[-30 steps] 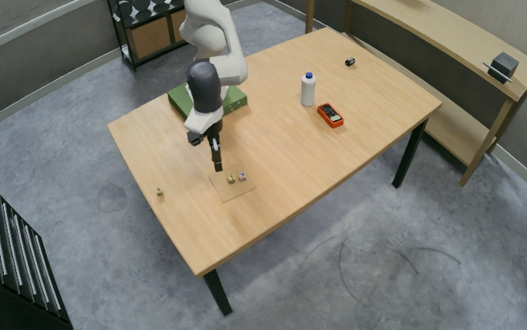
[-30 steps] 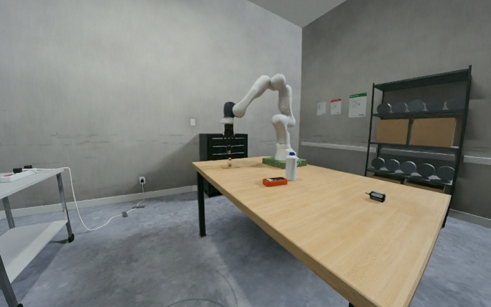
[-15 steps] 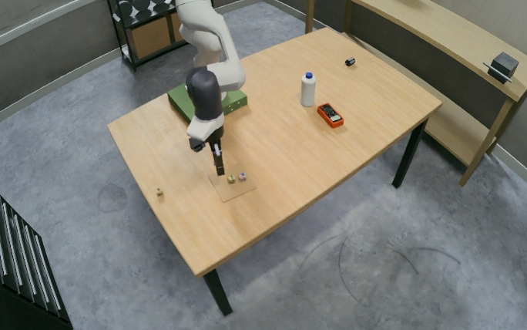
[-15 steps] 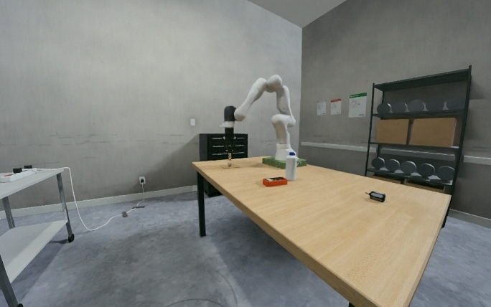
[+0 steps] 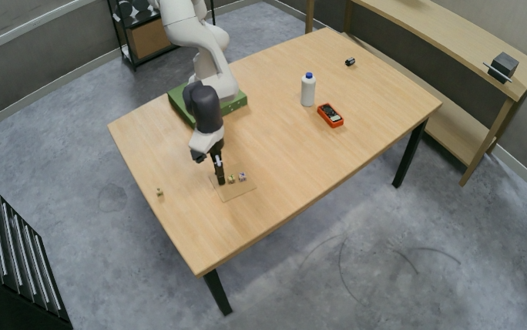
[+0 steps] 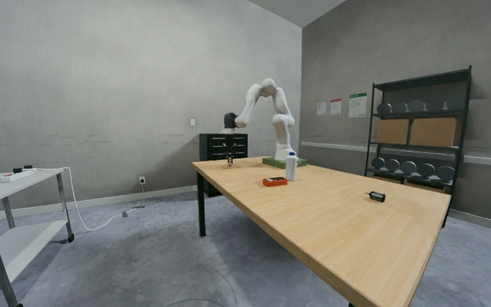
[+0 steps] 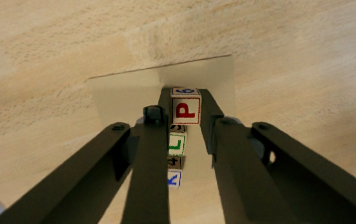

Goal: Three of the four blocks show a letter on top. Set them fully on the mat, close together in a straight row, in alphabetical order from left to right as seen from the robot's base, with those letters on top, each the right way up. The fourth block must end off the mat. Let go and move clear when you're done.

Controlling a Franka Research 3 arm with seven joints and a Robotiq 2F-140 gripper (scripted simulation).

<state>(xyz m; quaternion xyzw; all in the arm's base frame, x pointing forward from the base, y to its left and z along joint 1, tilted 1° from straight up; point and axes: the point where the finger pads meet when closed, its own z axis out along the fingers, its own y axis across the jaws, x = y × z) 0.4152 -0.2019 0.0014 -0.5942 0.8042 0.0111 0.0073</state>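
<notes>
Now: the block 2 cm ahead of my hand, 3 cm to the left of it and 3 cm below it. Also, from my hand: white bottle (15 cm behind, 56 cm to the left, 3 cm above); then tan mat (2 cm ahead, 3 cm to the left, 5 cm below); then orange meter (1 cm behind, 57 cm to the left, 3 cm below).
</notes>
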